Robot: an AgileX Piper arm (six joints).
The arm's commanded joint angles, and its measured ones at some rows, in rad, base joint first. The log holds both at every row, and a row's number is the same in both.
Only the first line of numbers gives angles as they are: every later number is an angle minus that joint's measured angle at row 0.
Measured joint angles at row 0:
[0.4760, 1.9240, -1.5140, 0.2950, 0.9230, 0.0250]
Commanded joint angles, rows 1 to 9:
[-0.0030, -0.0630, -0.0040, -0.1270, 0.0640, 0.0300]
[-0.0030, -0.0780, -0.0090, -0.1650, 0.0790, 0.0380]
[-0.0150, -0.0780, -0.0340, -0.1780, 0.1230, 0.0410]
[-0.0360, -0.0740, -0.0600, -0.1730, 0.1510, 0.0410]
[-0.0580, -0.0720, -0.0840, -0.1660, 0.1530, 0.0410]
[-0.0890, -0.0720, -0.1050, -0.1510, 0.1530, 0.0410]
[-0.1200, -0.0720, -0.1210, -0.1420, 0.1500, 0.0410]
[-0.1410, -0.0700, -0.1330, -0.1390, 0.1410, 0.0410]
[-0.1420, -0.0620, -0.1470, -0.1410, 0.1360, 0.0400]
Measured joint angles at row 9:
[-0.1330, -0.0640, -0.1280, -0.1480, 0.1430, 0.0320]
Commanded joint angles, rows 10 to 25:
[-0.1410, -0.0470, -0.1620, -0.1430, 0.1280, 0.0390]
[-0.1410, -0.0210, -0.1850, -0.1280, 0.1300, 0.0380]
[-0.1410, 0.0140, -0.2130, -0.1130, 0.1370, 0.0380]
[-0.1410, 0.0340, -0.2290, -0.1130, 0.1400, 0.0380]
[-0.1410, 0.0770, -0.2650, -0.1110, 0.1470, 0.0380]
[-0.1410, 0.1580, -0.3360, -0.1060, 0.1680, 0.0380]
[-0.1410, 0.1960, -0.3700, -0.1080, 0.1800, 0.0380]
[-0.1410, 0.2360, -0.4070, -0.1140, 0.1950, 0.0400]
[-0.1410, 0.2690, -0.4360, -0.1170, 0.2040, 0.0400]
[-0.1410, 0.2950, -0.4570, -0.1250, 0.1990, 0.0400]
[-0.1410, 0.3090, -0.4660, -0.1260, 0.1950, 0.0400]
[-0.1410, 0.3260, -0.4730, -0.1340, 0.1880, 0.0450]
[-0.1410, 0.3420, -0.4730, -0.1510, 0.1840, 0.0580]
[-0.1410, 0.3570, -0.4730, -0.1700, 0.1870, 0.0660]
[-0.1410, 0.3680, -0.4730, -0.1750, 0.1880, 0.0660]
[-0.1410, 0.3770, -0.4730, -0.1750, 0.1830, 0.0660]
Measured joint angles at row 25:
[-0.1400, 0.3600, -0.4650, -0.1610, 0.1840, 0.0570]
